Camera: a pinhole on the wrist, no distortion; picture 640 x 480 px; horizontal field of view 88.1 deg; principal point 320.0 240.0 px. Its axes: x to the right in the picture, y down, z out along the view. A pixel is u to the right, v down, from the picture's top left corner.
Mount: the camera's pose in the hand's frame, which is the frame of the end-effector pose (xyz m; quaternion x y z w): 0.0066 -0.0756 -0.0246 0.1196 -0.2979 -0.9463 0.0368
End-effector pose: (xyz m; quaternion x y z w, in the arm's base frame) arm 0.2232 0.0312 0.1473 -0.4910 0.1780 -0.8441 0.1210
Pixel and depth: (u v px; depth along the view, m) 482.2 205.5 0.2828
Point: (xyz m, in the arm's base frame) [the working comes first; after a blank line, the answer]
In the camera's frame: 0.1387 -0.0295 0.2828

0.4573 0.0001 0.0260
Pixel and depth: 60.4 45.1 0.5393
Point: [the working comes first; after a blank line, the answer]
In the camera's frame: -0.4232 -0.3178 0.5393

0.3696 -0.6256 0.2818
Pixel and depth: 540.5 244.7 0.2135
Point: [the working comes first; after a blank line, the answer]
In the camera's frame: 0.1423 0.0030 0.2135

0.4163 0.0612 0.0473
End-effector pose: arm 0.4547 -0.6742 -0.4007 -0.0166 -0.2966 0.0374 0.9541
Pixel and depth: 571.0 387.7 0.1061
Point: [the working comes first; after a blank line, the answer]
In the camera's frame: 0.0805 0.0474 0.1061

0.3386 -0.7481 -0.3944
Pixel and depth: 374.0 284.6 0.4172
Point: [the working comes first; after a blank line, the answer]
In the camera's frame: 0.0681 0.0563 0.4172

0.1303 -0.5844 -0.2306
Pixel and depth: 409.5 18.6 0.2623
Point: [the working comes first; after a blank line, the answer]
In the camera's frame: 0.0710 -0.1756 0.2623

0.2990 -0.4806 -0.4269
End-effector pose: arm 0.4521 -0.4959 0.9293 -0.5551 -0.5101 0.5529 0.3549
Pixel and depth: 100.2 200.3 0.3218
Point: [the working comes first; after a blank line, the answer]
In the camera's frame: -0.2138 -0.0386 0.3218

0.2167 -0.4480 0.7032
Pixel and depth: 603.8 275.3 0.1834
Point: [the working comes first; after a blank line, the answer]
In the camera's frame: 0.1573 0.0196 0.1834

0.3776 -0.6937 0.9753
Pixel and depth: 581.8 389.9 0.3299
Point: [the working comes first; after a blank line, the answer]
In the camera's frame: 0.2611 0.1495 0.3299

0.2233 -0.8449 1.0248
